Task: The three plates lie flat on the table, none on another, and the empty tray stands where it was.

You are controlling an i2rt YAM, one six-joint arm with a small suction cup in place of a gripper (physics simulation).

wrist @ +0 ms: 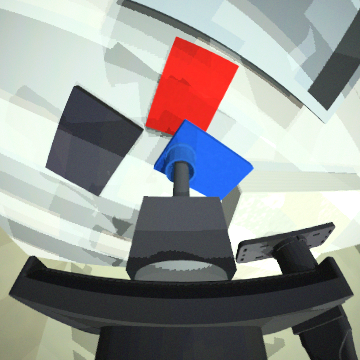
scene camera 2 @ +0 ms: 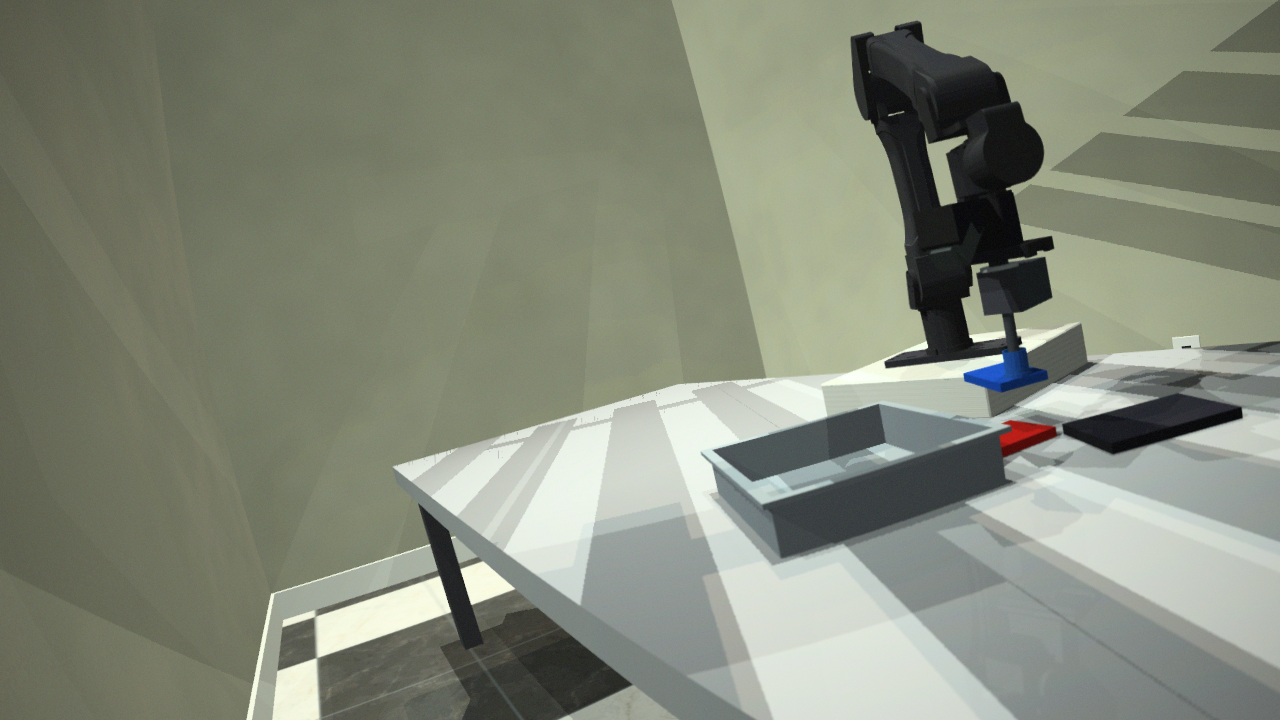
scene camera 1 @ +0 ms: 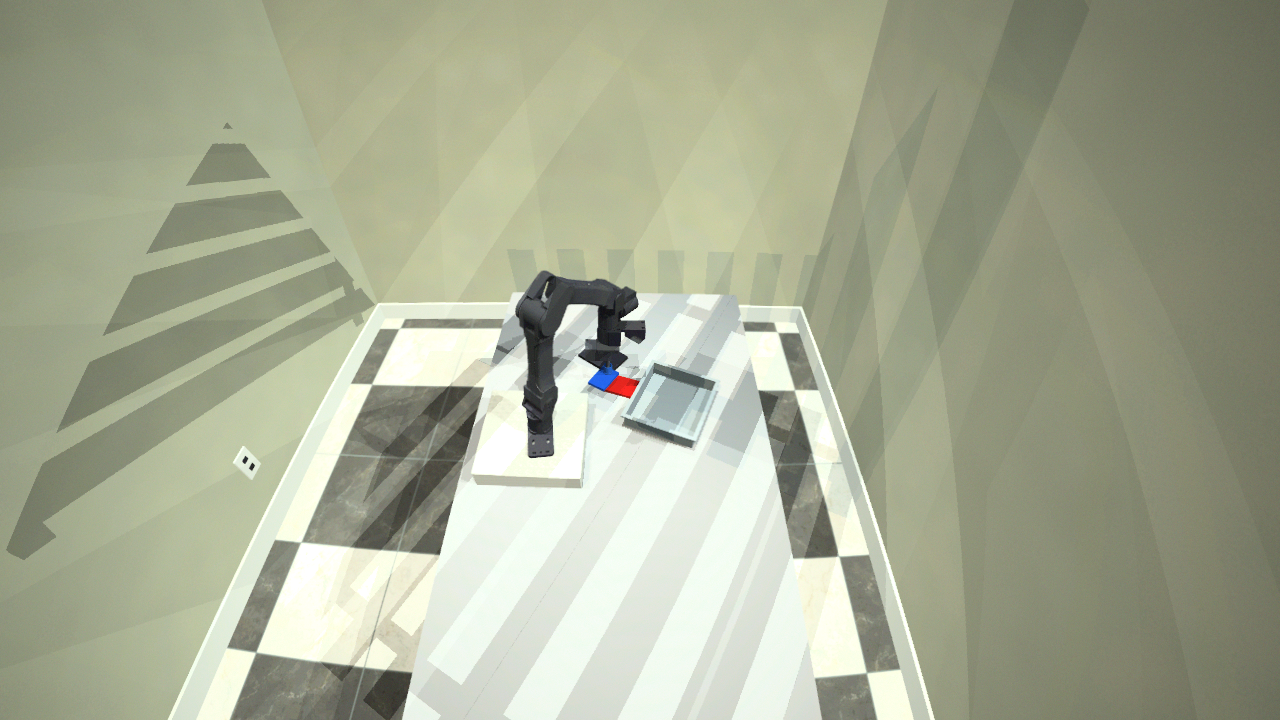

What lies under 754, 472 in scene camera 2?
A grey tray.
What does the black plate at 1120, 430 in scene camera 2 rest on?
The table.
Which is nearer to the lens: the black plate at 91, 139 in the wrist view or the red plate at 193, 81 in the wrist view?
The red plate.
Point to a red plate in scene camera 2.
1023, 435
